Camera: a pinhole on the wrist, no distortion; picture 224 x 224 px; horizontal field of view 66.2 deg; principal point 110.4 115.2 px. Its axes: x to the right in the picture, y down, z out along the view. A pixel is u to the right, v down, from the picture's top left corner.
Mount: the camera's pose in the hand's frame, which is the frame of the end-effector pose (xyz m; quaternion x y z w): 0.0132 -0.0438 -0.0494 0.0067 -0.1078 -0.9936 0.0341
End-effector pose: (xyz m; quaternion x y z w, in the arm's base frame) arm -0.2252 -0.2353 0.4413 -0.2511 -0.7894 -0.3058 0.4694
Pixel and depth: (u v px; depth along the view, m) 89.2 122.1 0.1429
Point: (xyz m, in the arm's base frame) -0.3032 -0.1786 0.4281
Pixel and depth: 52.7 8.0 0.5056
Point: -0.2505 0.3160 0.5307
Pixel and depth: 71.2 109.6 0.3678
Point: -0.4086 0.0314 0.4188
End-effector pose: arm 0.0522 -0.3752 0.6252 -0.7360 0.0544 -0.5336 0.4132
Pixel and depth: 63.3 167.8 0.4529
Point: 0.4354 -0.1656 0.7378
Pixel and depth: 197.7 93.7 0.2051
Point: 0.1378 -0.2568 0.5288
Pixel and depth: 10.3 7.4 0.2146
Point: 0.2659 -0.4601 0.6111
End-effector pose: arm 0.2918 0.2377 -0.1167 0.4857 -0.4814 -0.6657 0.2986
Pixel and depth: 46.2 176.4 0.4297
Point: -0.1405 0.2606 -0.2371
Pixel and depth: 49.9 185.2 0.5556
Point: -0.2803 0.2922 -0.2807
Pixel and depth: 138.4 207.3 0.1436
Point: 0.2007 0.3144 -0.1904
